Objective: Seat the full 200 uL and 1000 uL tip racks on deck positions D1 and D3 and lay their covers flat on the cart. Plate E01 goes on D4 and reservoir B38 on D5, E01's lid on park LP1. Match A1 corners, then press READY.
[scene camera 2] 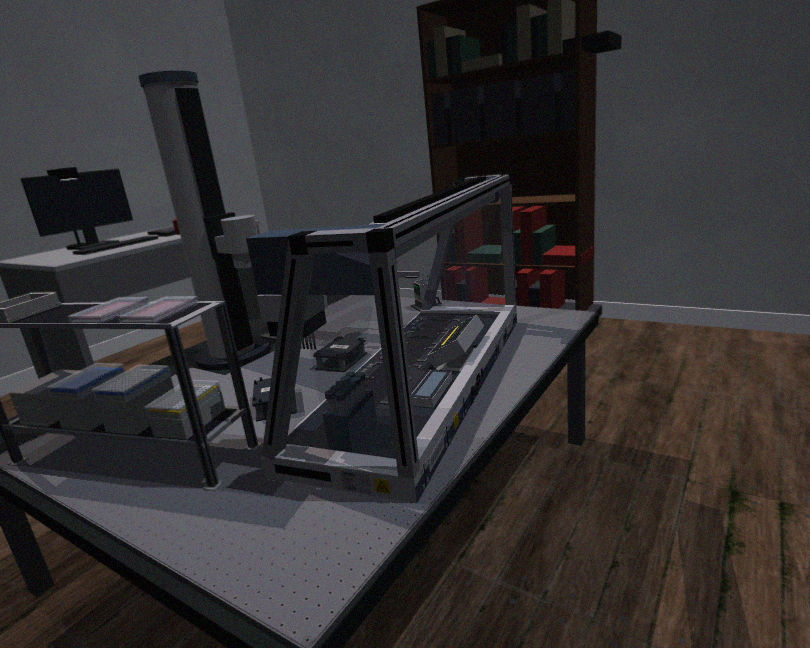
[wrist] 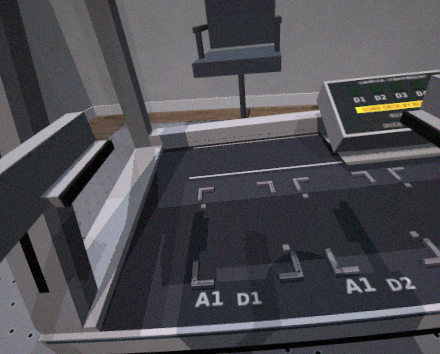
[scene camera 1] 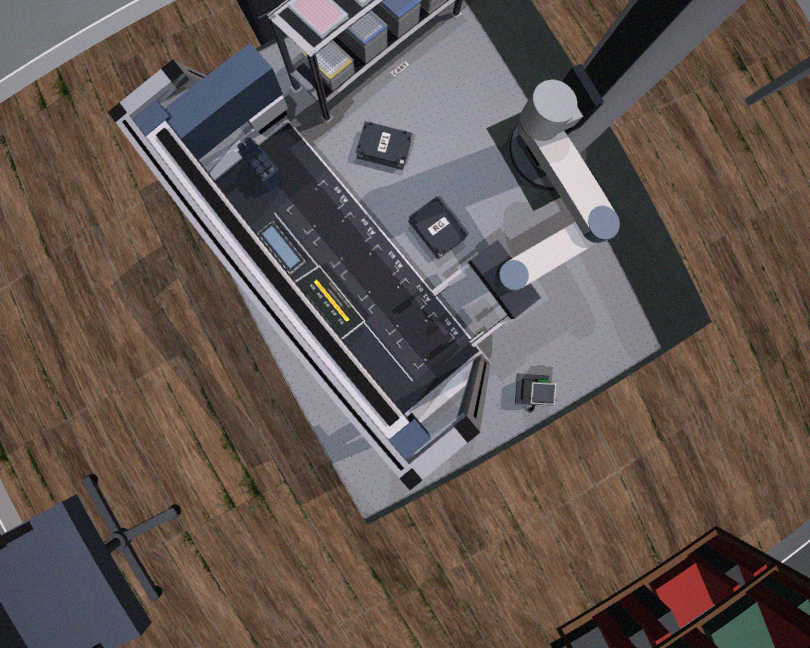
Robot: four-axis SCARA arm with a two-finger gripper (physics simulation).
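Observation:
My gripper (scene camera 1: 456, 315) (wrist: 250, 113) is open and empty, at the deck's D1–D2 edge. In the wrist view its fingers stand far apart at left and right, with bare D1 (wrist: 246, 225) and D2 (wrist: 377, 230) beyond. A yellow-edged tip rack (scene camera 1: 334, 60) (scene camera 2: 183, 403) and blue-topped tip racks (scene camera 1: 368, 32) (scene camera 2: 132, 382) stand on the lower shelf of the cart (scene camera 1: 321, 91) (scene camera 2: 191, 405). Pink plates (scene camera 1: 317, 14) (scene camera 2: 158, 309) and a pale tray (scene camera 2: 28, 306) are on its top. Park LP1 (scene camera 1: 383, 145) carries no lid. Labels and covers cannot be told apart.
The deck frame (scene camera 1: 270, 277) (scene camera 2: 391, 337) has uprights and a high beam. The RG stand (scene camera 1: 437, 226) (scene camera 2: 339, 351) is beside the deck. A dark tube block (scene camera 1: 258, 162) (scene camera 2: 347, 405) stands beyond D5. A sloped control panel (scene camera 1: 329, 300) (wrist: 385, 110) is opposite. A small device (scene camera 1: 542, 391) stands near the table edge.

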